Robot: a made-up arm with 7 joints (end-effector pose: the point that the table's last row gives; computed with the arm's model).
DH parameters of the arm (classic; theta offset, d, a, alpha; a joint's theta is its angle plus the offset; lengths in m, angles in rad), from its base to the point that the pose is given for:
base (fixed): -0.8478 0 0.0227 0
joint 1: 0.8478 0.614 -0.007 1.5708
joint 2: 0 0.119 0.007 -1.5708
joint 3: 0 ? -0.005 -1.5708
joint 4: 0 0.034 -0.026 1.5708
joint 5: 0 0.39 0.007 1.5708
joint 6: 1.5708 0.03 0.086 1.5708
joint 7: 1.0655 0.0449 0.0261 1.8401
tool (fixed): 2.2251 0.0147 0 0
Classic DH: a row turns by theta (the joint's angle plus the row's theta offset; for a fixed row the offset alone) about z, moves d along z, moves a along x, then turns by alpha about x.
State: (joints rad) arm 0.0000 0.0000 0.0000 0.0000 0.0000 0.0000 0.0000
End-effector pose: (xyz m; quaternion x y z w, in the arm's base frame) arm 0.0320 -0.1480 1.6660 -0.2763 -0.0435 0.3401 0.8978
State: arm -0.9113 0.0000 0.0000 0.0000 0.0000 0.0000 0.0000
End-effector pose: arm -0.0781 -0.1107 1.6660 -0.2673 0.0825 -0.0897 0.9559
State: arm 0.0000 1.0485 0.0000 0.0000 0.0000 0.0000 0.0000
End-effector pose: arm -0.8918 -0.1480 1.1596 -0.4095 -0.4871 0.1561 0.7555
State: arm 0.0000 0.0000 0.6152 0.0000 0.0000 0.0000 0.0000
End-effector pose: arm 0.0358 -0.1360 1.6660 -0.2502 -0.1251 0.5960 0.7527
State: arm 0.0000 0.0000 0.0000 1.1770 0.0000 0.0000 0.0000
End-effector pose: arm 0.4811 -0.1480 1.3369 -0.0411 0.4622 0.4363 0.7709
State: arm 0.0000 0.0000 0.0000 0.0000 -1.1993 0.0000 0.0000
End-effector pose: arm -0.0414 -0.1634 1.6660 -0.2527 0.1200 -0.2259 0.9331
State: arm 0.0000 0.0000 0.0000 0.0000 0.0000 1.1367 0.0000
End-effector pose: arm -0.0925 -0.1480 1.6389 -0.4160 -0.5199 0.1379 0.7333
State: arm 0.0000 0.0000 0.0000 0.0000 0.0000 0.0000 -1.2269
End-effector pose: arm 0.0320 -0.1138 1.6645 -0.7428 0.1602 0.3031 0.5750
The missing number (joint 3, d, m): 0.551
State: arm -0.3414 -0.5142 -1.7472 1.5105 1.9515 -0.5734 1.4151
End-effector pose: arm 0.1405 -0.6553 1.0888 0.8742 -0.2668 -0.0696 0.3997
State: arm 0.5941 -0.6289 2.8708 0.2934 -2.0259 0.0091 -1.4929
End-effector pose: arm 0.5153 0.2120 1.4992 -0.6844 -0.3040 0.6521 0.1177
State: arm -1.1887 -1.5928 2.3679 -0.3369 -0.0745 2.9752 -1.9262
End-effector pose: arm 0.0661 -0.8644 0.4884 0.2941 0.3851 -0.6850 0.5440
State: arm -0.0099 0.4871 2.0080 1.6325 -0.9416 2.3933 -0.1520
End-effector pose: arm -0.4862 0.1358 1.0858 0.3561 0.7300 -0.5486 0.1980
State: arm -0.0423 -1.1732 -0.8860 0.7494 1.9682 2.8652 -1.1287
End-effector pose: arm 0.7417 -0.3365 0.7956 -0.3339 0.0419 -0.5279 0.7798
